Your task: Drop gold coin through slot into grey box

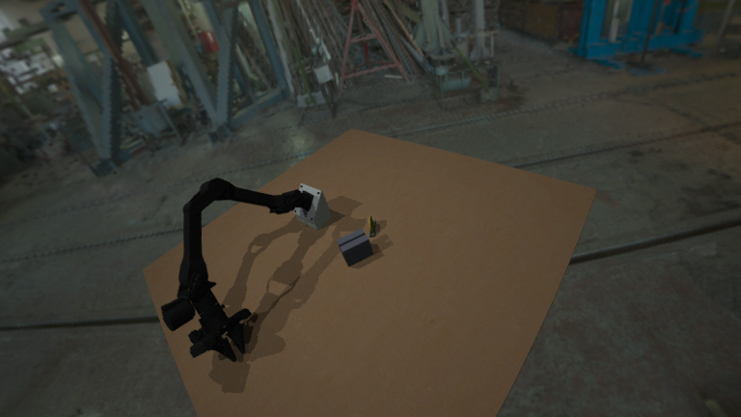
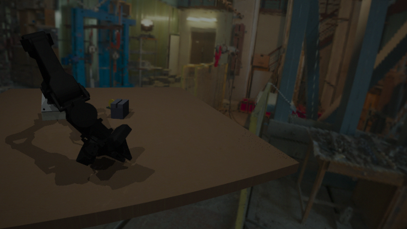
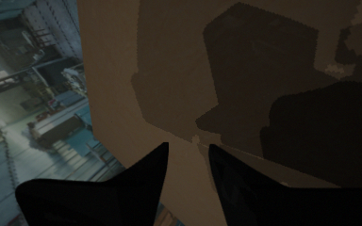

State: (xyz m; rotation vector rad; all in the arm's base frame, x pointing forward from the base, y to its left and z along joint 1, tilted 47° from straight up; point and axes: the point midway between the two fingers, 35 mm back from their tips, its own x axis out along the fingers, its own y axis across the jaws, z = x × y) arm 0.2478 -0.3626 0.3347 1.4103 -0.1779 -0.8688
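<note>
My gripper tip is 10 mm past the gold coin, 570 mm to the right of it and 10 mm below it.
</note>
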